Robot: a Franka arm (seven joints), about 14 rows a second.
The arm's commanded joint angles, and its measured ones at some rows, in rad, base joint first. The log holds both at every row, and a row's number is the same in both.
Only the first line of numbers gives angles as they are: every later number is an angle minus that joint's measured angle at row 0.
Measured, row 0:
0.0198 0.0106 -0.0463 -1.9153 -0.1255 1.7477 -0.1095
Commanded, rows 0 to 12:
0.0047 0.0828 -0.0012 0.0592 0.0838 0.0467 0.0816
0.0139 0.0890 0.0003 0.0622 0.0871 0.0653 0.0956
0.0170 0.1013 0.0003 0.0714 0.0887 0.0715 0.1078
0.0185 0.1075 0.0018 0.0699 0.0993 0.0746 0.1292
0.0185 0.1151 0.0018 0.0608 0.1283 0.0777 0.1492
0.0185 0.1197 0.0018 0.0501 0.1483 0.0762 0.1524
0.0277 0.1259 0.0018 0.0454 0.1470 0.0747 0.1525
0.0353 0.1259 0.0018 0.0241 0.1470 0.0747 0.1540
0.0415 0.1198 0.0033 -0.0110 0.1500 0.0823 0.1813
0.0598 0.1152 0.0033 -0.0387 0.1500 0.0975 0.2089
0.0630 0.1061 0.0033 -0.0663 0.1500 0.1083 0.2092
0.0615 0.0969 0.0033 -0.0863 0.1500 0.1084 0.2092
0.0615 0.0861 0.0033 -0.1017 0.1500 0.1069 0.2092
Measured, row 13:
0.0525 0.1287 0.0104 -0.0403 0.1329 0.0802 0.1943
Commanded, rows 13 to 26:
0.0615 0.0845 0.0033 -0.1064 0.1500 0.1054 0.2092
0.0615 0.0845 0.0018 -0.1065 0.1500 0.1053 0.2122
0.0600 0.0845 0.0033 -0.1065 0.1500 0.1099 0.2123
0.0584 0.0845 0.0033 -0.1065 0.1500 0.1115 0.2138
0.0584 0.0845 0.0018 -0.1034 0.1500 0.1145 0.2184
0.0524 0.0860 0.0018 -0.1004 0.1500 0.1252 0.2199
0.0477 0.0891 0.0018 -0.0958 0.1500 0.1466 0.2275
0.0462 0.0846 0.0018 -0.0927 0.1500 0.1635 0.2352
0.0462 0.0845 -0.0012 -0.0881 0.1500 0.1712 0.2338
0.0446 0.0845 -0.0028 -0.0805 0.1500 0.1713 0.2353
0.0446 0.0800 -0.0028 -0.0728 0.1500 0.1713 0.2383
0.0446 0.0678 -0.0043 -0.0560 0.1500 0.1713 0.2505
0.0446 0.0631 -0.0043 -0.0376 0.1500 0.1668 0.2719
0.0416 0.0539 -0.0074 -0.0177 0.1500 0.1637 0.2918
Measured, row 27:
0.0509 0.0862 -0.0091 -0.0400 0.1331 0.1624 0.2552
